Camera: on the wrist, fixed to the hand. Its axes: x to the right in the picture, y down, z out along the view.
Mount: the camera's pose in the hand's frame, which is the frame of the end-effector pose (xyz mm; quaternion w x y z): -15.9 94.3 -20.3 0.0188 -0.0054 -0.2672 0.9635
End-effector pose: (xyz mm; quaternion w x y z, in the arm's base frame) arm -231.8 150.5 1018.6 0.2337 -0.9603 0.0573 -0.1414
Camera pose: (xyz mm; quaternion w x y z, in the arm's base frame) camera -257.2 61.1 988.1 0.1507 -0.0019 0.8646 0.4794
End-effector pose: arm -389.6 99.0 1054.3 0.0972 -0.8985 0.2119 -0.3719
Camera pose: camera -443.2 21.8 1027.3 0.4119 0.0874 0.8457 0.3279
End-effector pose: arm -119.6 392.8 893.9 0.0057 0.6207 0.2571 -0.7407
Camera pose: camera -66.5 313.9 871.3 0.7858 0.0614 -0.5907 -0.1729
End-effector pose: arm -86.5 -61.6 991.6 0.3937 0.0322 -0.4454 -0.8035
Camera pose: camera -10.4 -92.8 1044.5 0.6627 -0.6453 -0.1402 0.3532
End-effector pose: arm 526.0 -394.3 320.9 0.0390 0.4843 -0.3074 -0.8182
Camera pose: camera 528.9 -474.2 377.2 0.7095 -0.5059 -0.4784 -0.1089
